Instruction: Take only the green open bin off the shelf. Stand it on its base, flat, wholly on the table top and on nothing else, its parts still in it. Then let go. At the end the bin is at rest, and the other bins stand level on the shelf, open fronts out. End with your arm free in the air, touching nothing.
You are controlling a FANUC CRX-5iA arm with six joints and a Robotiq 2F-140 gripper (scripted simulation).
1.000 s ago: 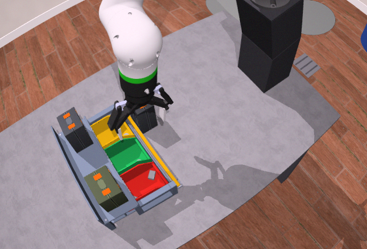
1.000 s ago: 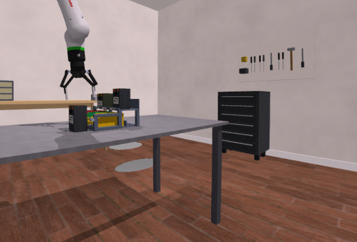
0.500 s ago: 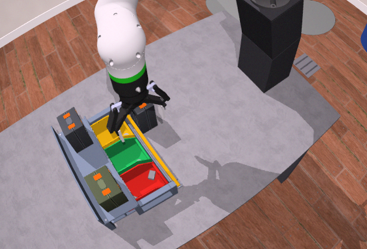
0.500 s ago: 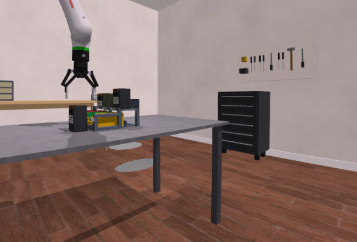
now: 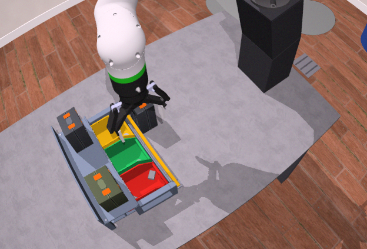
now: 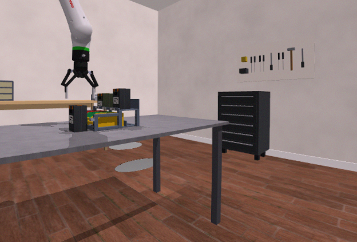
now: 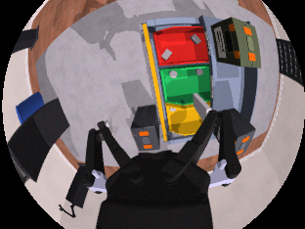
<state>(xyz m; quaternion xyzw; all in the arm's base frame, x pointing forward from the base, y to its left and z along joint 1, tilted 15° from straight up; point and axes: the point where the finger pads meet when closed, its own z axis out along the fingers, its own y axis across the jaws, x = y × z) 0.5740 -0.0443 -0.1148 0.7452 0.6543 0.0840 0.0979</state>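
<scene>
Now: the yellow bar 11 cm below my hand. The rest, counted from my hand: dark box: 6 cm behind, 11 cm to the right, 11 cm below; green open bin: 10 cm ahead, 1 cm to the right, 13 cm below; yellow bin: 9 cm ahead, 12 cm to the right, 13 cm below.
</scene>
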